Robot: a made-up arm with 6 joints.
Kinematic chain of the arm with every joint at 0, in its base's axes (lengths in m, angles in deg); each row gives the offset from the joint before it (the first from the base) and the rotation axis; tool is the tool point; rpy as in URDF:
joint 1: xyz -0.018 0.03 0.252 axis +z
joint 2: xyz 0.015 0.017 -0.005 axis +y
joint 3: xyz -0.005 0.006 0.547 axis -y
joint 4: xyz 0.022 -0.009 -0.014 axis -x
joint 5: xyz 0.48 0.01 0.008 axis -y
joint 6: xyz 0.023 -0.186 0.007 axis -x
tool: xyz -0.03 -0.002 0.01 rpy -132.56 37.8 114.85
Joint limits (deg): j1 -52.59..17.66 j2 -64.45..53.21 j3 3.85..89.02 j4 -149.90..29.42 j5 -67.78..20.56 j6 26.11..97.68
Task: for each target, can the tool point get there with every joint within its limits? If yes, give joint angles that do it. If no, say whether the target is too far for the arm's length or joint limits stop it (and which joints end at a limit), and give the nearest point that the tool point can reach.
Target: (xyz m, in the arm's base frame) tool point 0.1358 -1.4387 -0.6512
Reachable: no: too far | nearest point 0.3111 -0.6580 0.1543 | short by 1.135 m
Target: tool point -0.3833 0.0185 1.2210
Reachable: yes | joints -7.92 -34.35 80.47 -70.35 -36.85 78.77
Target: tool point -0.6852 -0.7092 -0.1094
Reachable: no: joint limits stop it (at a limit: joint 1, joint 2, joint 3, joint 4, joint 5, joint 6) | nearest point -0.8932 -0.3814 0.6168 | short by 0.823 m
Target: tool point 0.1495 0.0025 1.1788
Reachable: yes | joints 10.35 -20.07 49.85 -73.77 -49.61 32.99
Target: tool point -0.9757 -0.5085 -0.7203
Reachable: no: too far | nearest point -0.8987 -0.3816 0.6164 | short by 1.345 m
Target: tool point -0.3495 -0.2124 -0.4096
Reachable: no: joint limits stop it (at a limit: joint 1, joint 2, joint 3, joint 6) | nearest point 0.3268 -0.5126 0.0885 | short by 0.892 m
